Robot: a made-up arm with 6 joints.
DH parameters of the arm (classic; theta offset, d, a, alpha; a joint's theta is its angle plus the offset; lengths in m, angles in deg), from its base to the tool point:
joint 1: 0 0.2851 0 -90
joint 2: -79.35 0 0.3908 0
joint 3: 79.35 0 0.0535 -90
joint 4: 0 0.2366 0 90
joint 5: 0 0 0.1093 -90
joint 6: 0 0.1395 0 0
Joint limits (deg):
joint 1: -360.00..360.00
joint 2: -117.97..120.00
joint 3: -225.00..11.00
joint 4: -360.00..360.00
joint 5: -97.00..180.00
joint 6: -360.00..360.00
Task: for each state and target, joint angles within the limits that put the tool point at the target. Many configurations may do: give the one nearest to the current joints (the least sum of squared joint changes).
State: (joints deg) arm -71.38 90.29 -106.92 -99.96 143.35 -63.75
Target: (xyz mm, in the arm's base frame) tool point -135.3 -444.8 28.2
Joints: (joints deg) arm -86.29 92.71 -95.86 -87.26 150.38 -63.75
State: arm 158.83 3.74 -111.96 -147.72 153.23 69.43
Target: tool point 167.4 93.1 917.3
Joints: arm 173.24 -25.04 -123.70 -138.73 144.44 69.43
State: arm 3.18 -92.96 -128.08 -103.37 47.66 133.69
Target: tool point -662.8 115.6 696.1
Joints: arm -11.32 -82.28 -136.11 -104.12 43.67 133.69
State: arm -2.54 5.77 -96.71 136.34 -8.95 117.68
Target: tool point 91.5 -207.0 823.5
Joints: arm -30.78 -24.33 -101.66 123.85 -24.81 117.68
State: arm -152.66 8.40 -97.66 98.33 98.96 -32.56
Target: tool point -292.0 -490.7 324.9
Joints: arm -136.12 38.59 -78.93 90.44 96.68 -32.56
